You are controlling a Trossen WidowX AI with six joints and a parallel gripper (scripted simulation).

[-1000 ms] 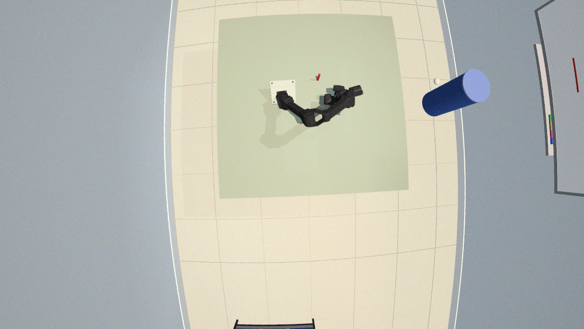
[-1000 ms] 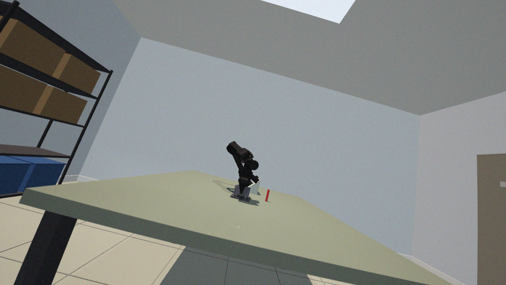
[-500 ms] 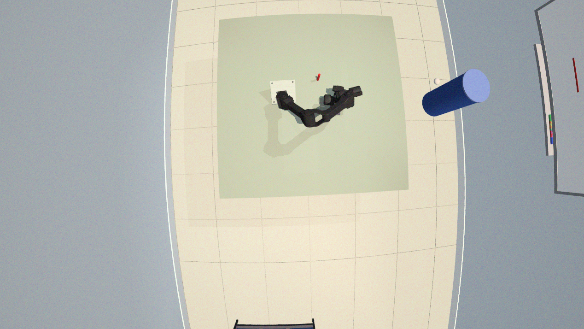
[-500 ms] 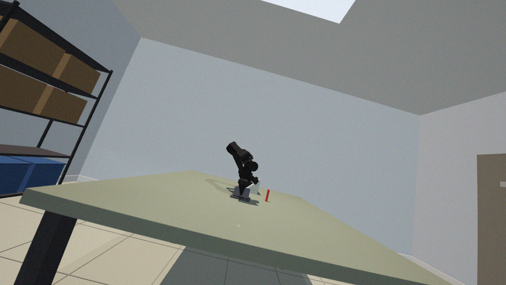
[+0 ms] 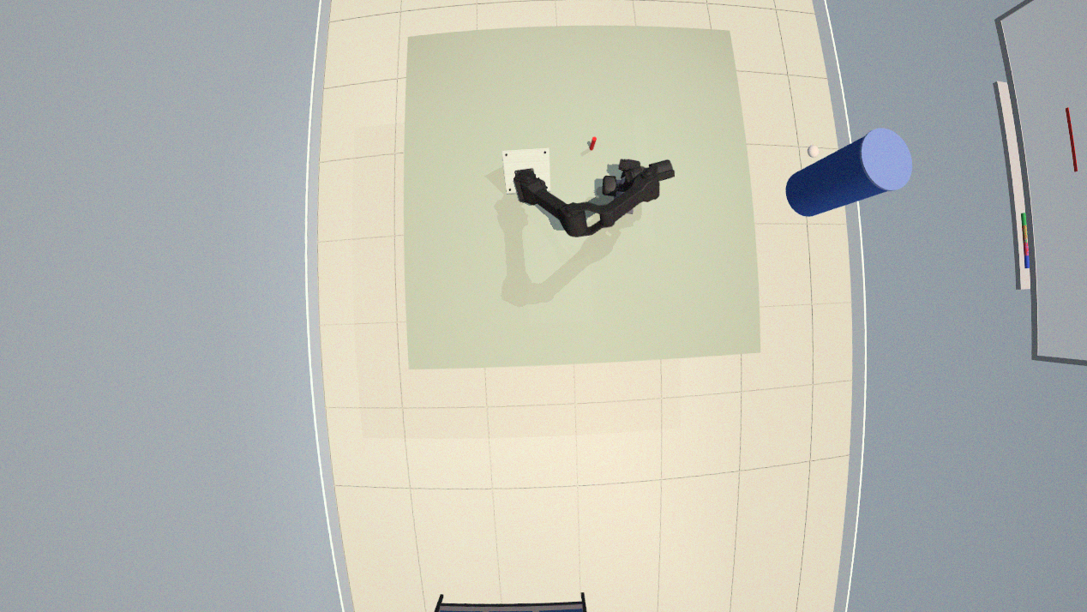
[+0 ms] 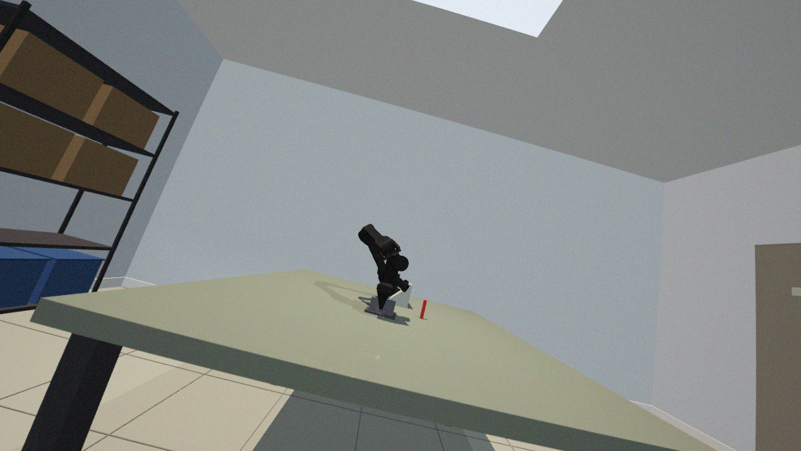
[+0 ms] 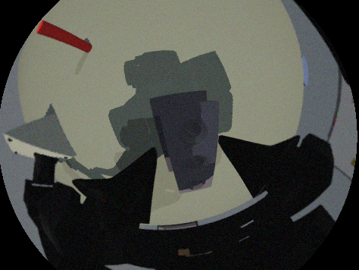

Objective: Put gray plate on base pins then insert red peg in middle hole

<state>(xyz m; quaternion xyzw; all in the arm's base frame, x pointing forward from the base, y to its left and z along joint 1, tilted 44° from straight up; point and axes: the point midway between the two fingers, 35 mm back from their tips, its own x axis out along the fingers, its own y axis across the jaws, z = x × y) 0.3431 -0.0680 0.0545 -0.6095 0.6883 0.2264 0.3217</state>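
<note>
Right now my gripper tip is 9 cm past the red peg, 19 cm to the right of it and 1 cm below it.
</note>
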